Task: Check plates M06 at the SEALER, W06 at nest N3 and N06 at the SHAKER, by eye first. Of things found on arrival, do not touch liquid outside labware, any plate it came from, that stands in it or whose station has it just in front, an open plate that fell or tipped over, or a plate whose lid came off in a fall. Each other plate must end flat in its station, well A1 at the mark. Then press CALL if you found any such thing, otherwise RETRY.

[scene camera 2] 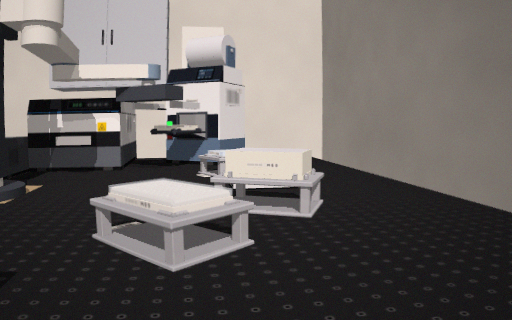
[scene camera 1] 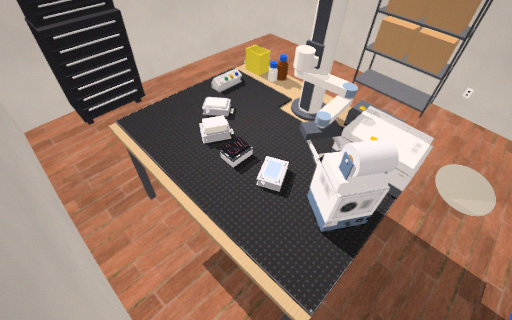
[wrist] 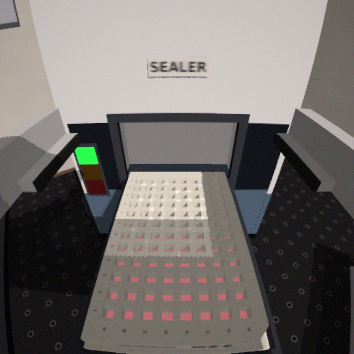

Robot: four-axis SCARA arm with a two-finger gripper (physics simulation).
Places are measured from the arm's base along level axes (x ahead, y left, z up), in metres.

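Where they show: gripper, fingertip midpoint: (wrist: 176, 122); arm's base at its link origin: (scene camera 1: 309, 109).
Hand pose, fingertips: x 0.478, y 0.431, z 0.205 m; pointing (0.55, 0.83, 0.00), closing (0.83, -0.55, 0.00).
Each offset is from my fingertips to the top centre of the thing. "pt": to the spot under its first point.
Plate M06 @[dx -0.013, dy -0.020, dz -0.059 m] (wrist: 172, 260) (scene camera 2: 186, 128) lies on the tray in front of the SEALER @[dx +0.090, dy +0.132, dz +0.263 m] (wrist: 177, 92) (scene camera 2: 227, 112) (scene camera 1: 345, 192). It has no lid; pink liquid shows in its wells, and well A1 is at the near left corner in the wrist view. My gripper (wrist: 176, 122) is open and empty, its fingers above and outside the plate's two long sides. No spill shows around M06 in the wrist view. In scene camera 1, a dark plate with red wells @[dx +0.183, dy -0.446, dz -0.115 m] (scene camera 1: 236, 147) and a blue-topped plate @[dx +0.148, dy -0.210, dz -0.129 m] (scene camera 1: 274, 170) sit on nests. Which plate is W06, and the state of N06, I cannot tell.
A low white plate @[dx -0.007, dy -0.831, dz -0.127 m] (scene camera 1: 217, 103) (scene camera 2: 167, 194) and a tall white plate @[dx +0.152, dy -0.654, dz -0.098 m] (scene camera 1: 215, 124) (scene camera 2: 269, 163) sit on neighbouring nests. A button box @[pt dx -0.239, dy -0.990, dz -0.129 m] (scene camera 1: 227, 80) is at the back left. A white machine @[dx -0.328, dy +0.119, dz +0.028 m] (scene camera 1: 387, 135) (scene camera 2: 80, 125) stands beside the sealer. Bottles and a yellow bin @[pt dx -0.543, dy -0.990, dz -0.086 m] (scene camera 1: 257, 60) stand behind.
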